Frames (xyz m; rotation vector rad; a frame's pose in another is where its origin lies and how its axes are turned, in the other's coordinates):
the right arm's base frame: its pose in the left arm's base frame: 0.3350 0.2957 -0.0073 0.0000 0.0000 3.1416
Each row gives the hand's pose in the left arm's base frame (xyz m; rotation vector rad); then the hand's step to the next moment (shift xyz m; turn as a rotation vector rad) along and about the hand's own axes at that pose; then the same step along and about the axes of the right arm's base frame.
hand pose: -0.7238 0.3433 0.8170 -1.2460 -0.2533 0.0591
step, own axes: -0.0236 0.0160 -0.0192 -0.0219 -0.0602 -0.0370
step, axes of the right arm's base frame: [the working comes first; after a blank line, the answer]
step, axes of the left arm's base frame: -0.0171 -0.0170 -0.0245 -0.0186 -0.0577 0.0423

0.0171 0.0170 -0.0245 0.0186 0.0577 0.0423
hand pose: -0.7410 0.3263 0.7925 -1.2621 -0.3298 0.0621
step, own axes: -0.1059 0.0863 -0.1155 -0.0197 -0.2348 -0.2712
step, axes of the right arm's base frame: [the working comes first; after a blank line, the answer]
step, axes of the left arm's base frame: -0.0571 -0.1040 -0.1339 0.0250 -0.3275 0.1455

0.0571 0.1040 -0.1339 -0.0250 0.3275 0.1455
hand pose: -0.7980 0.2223 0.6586 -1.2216 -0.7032 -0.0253
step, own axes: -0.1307 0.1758 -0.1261 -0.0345 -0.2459 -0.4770
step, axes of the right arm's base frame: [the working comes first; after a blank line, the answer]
step, axes of the left arm's base frame: 0.0240 -0.0890 -0.2354 0.1077 -0.5143 0.1144

-0.0240 0.0890 -0.2354 -0.1077 0.5143 0.1144
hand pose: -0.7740 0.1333 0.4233 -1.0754 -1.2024 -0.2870
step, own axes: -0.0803 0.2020 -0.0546 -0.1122 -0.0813 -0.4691
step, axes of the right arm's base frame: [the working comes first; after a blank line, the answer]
step, axes of the left arm's base frame: 0.1410 0.0320 -0.1713 0.1859 -0.4509 -0.0375

-0.1410 -0.0320 -0.1713 -0.1859 0.4509 -0.0375
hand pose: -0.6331 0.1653 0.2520 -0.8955 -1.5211 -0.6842
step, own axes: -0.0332 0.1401 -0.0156 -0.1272 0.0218 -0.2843
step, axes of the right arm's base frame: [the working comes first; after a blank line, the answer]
step, axes of the left arm's base frame: 0.1273 0.0565 -0.0398 0.1739 -0.2447 -0.0859

-0.1273 -0.0565 -0.0398 -0.1739 0.2447 -0.0859
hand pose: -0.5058 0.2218 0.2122 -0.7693 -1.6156 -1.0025
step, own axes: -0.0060 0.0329 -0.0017 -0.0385 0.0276 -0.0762
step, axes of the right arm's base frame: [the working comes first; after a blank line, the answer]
step, axes of the left arm's base frame: 0.0307 0.0131 0.0020 0.0666 -0.0559 -0.0223

-0.0307 -0.0131 0.0020 -0.0666 0.0559 -0.0223
